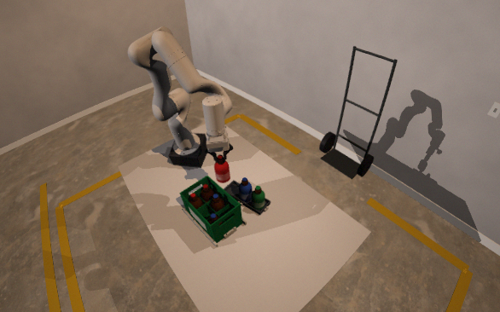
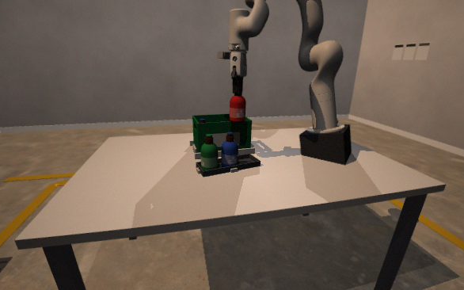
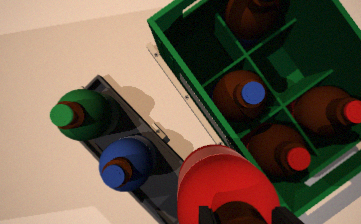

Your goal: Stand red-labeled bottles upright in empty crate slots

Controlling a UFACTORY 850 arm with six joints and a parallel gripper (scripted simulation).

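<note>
Right now the red-labeled bottle is 7 cm below my hand. Also, from my hand: green crate (25 cm below, 13 cm to the right, 4 cm ahead); then brown bottle (25 cm below, 9 cm to the right, 5 cm ahead); then blue-labeled bottle (25 cm below, 9 cm to the left, 6 cm ahead).
</note>
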